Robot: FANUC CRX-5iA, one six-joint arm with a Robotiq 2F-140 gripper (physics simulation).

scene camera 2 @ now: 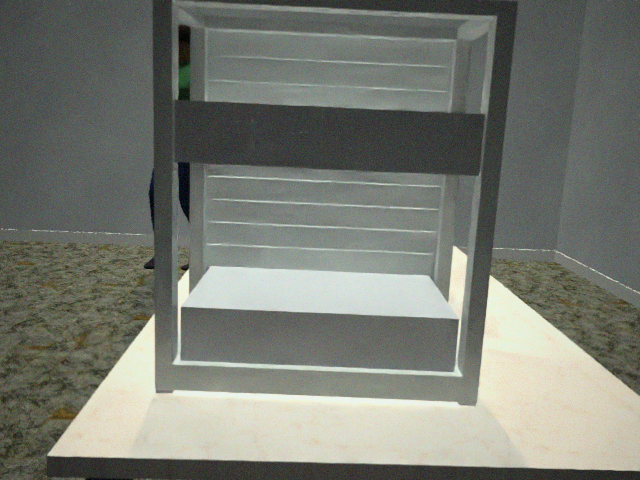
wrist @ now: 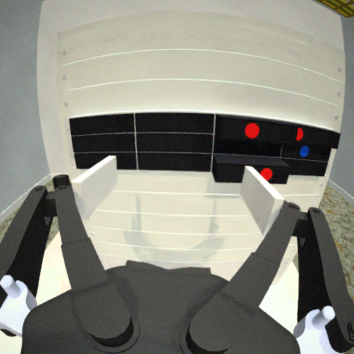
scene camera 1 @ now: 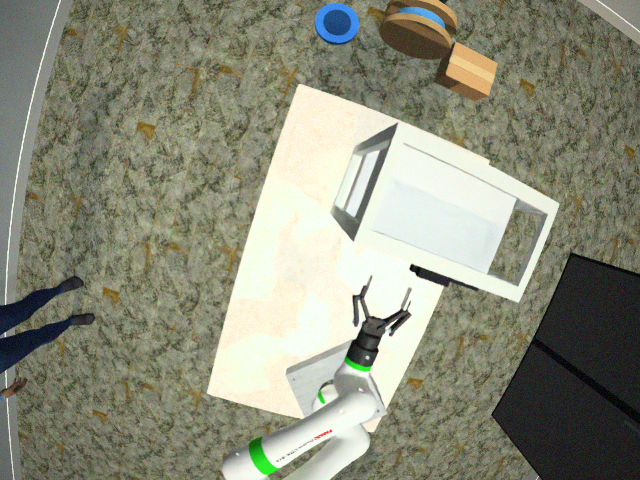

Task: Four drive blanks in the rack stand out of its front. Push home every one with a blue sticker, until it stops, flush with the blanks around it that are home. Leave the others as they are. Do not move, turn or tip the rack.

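Note:
The white rack (scene camera 1: 413, 254) (scene camera 2: 488, 206) (wrist: 175, 65) stands on the table. In the wrist view its front holds black blanks in three rows. The blue-stickered blank (wrist: 304, 151), far right in the middle row, looks level with the plain blank (wrist: 310, 167) below it. Three red-stickered blanks stand out: the upper one (wrist: 252, 130) third from left, the upper right one (wrist: 320, 138), its sticker partly hidden, and the lower one (wrist: 240, 170). My gripper (scene camera 1: 389, 283) (wrist: 179, 174) is open and empty, in front of the rack and apart from the blanks, its right finger nearest the lower red-stickered blank.
The pale table (scene camera 1: 268, 258) (scene camera 2: 330, 434) carries the rack and the arm's grey base plate (scene camera 1: 310, 379). A blue round object (scene camera 1: 337, 23), a cable reel (scene camera 1: 418, 31) and a carton (scene camera 1: 470, 72) are beyond it. Large black panels (scene camera 1: 578, 335) lie at the right.

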